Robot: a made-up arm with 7 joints.
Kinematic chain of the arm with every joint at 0, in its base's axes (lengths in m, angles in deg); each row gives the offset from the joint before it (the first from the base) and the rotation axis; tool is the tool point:
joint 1: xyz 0 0 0 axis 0 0.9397 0.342
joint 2: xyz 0 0 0 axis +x
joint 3: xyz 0 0 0 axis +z
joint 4: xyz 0.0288 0 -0.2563 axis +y
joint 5: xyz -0.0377 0 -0.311 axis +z
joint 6: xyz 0 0 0 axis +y
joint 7: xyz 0 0 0 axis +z
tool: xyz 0 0 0
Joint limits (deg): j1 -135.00..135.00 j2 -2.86..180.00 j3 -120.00..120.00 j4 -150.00..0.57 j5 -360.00..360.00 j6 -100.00..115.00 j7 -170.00..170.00
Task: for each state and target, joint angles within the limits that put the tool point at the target. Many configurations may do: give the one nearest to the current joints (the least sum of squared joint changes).
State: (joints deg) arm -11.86 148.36 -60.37 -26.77 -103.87 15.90 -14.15
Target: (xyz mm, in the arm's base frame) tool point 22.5 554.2 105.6
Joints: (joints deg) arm 0.88 116.65 -81.18 -30.80 -103.87 15.90 -14.15
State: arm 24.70 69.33 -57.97 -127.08 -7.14 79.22 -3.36
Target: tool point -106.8 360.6 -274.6
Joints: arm 36.42 96.67 -65.19 -84.48 -7.14 79.22 -3.36
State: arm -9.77 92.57 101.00 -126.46 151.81 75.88 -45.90
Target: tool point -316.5 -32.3 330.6
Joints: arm -30.46 143.59 108.99 -86.84 151.81 75.88 -45.90
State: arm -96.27 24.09 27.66 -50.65 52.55 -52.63 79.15
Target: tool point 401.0 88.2 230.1
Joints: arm -75.61 16.96 32.67 -82.72 52.55 -52.63 79.15
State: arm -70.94 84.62 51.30 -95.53 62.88 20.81 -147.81
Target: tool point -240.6 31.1 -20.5
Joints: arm -103.36 111.08 83.71 -144.03 62.88 20.81 -147.81
